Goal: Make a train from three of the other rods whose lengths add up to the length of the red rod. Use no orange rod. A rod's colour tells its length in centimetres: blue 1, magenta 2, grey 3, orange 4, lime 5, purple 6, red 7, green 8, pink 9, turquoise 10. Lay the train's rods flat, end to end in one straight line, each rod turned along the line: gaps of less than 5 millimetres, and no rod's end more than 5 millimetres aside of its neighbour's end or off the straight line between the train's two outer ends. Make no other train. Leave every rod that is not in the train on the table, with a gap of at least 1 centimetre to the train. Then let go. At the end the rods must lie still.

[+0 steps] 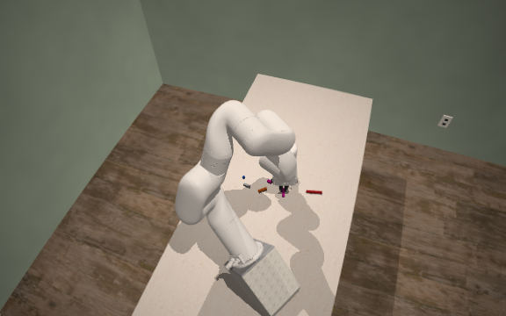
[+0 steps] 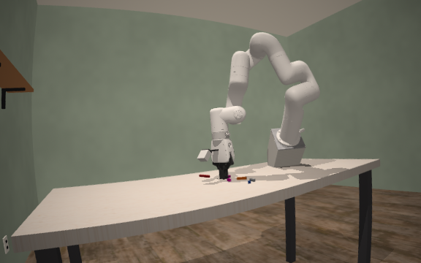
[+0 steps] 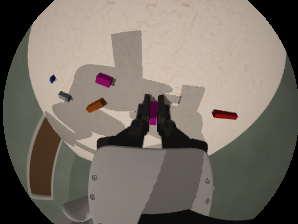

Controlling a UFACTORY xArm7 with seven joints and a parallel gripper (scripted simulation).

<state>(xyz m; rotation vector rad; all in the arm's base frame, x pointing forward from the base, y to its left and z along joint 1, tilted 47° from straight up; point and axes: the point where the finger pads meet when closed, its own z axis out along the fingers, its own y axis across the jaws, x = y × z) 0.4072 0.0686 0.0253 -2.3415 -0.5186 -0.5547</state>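
Now: hand 70 mm past the grey rod, 150 mm to the right of it and 20 mm above it. The rest, counted from my hand: blue rod 40 mm behind, 190 mm to the left, 20 mm below; orange rod 50 mm behind, 80 mm to the left, 20 mm below; red rod 60 mm ahead, 130 mm to the right, 20 mm below.
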